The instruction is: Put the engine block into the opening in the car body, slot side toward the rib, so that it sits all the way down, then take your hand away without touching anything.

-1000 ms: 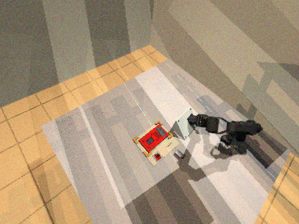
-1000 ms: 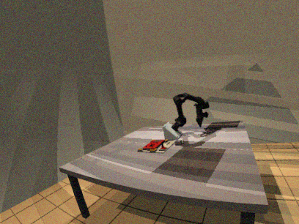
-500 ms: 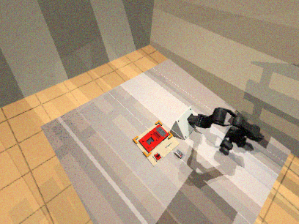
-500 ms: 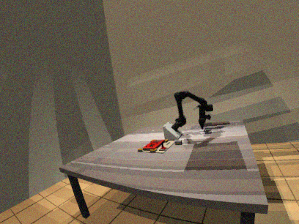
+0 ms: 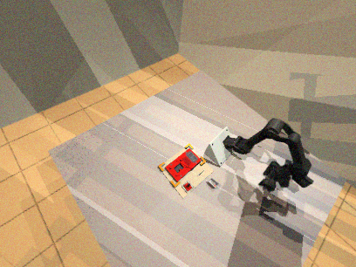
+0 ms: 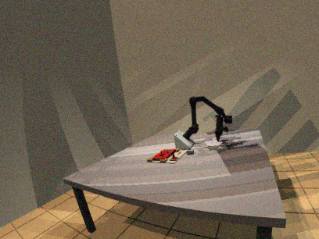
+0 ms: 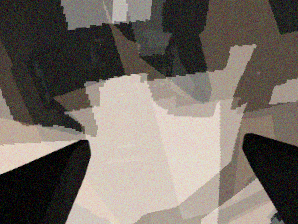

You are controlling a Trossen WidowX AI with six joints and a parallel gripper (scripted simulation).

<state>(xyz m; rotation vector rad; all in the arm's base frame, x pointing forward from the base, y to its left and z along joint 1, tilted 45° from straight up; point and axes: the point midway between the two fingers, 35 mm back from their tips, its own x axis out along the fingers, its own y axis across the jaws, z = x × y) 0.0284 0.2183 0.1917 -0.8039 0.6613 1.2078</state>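
My gripper tip is now 21 cm short of the engine block, 20 cm to the left of it and 1 cm above it.
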